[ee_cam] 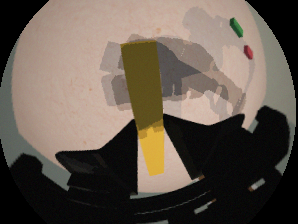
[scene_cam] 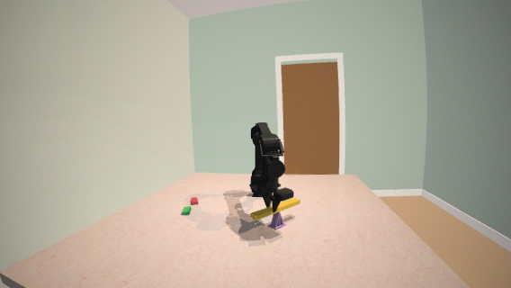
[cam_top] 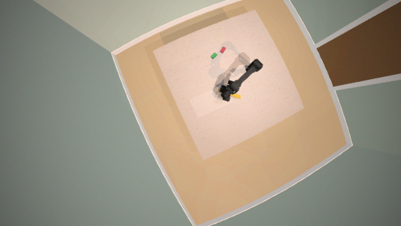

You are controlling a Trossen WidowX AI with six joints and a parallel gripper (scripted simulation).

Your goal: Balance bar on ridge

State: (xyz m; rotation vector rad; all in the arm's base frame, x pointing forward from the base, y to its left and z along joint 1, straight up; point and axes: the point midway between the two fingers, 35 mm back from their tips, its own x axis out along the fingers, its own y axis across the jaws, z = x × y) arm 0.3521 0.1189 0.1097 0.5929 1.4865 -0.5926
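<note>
Now: gripper tip 2 cm to the right of the long yellow bar and 2 cm past it. The rest, counted from my gripper tip: small green block (41 cm to the right, 7 cm below, 7 cm behind); then small red block (44 cm to the right, 19 cm behind, 7 cm below).
</note>
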